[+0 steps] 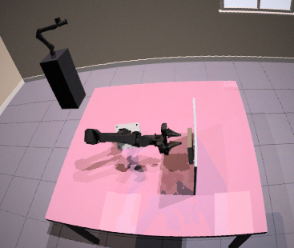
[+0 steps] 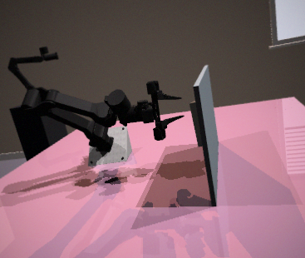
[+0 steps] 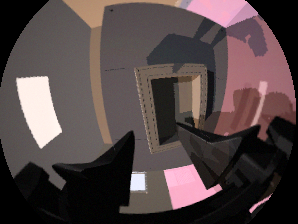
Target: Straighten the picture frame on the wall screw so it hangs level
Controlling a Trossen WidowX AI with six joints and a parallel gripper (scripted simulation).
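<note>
Now: the picture frame 60 mm ahead of my gripper tip and 50 mm below it. From my gripper tip the other things lie so: thin wall panel 70 mm ahead, 60 mm below.
</note>
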